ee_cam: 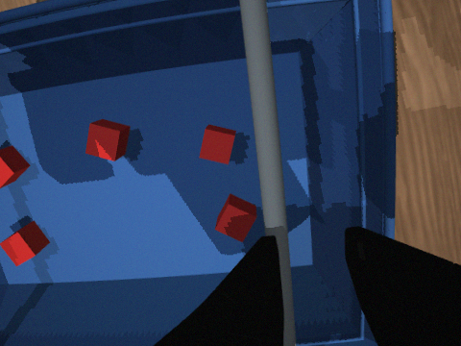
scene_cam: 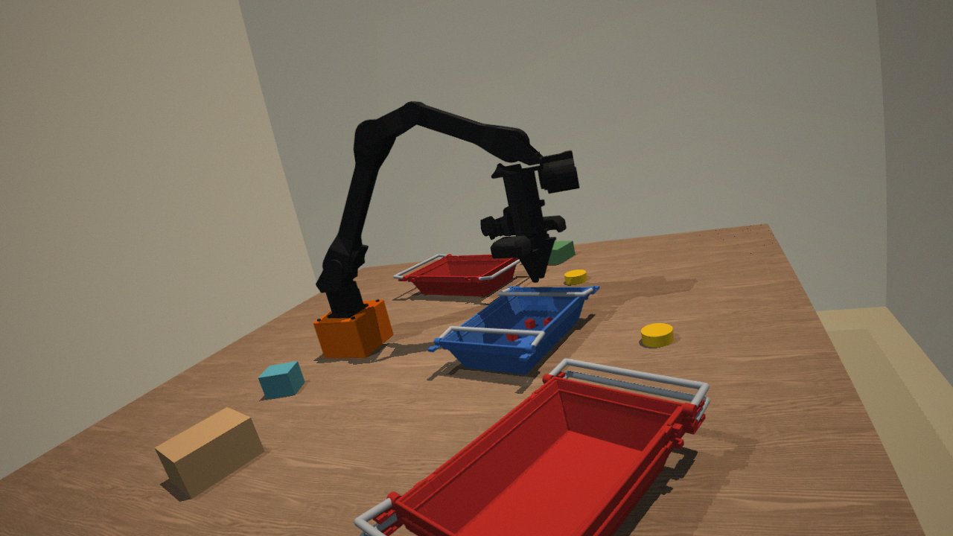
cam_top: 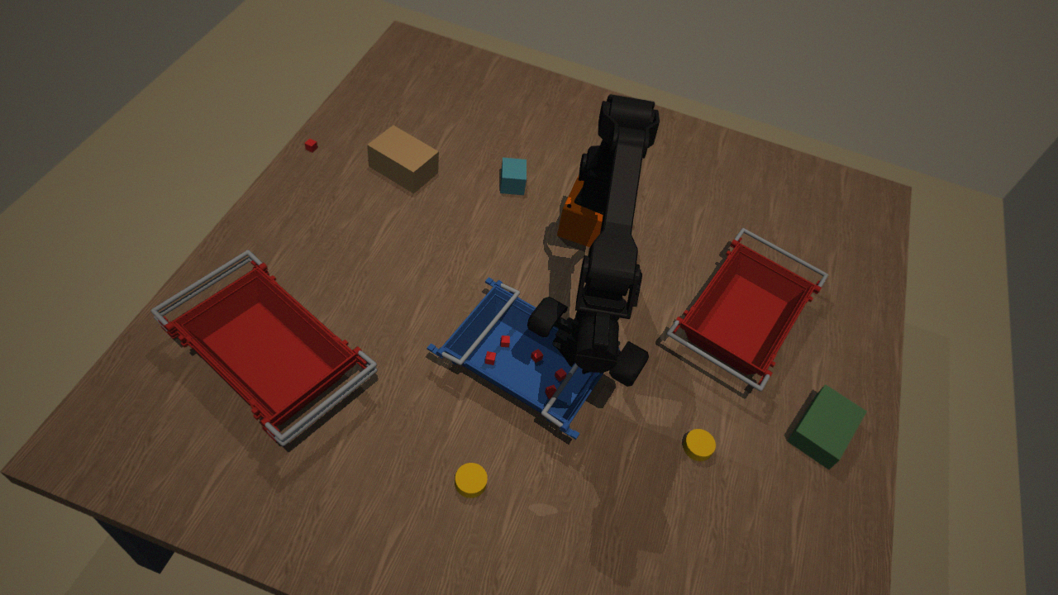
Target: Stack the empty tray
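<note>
Now: gripper tip 300 mm past the red tray, 230 mm to the right of it and 40 mm above it. From my gripper tip the other things lie so: teal cube: 410 mm behind, 310 mm to the right, 60 mm below; green box: 420 mm to the left, 150 mm behind, 70 mm below; tan box: 520 mm to the right, 320 mm behind, 60 mm below.
</note>
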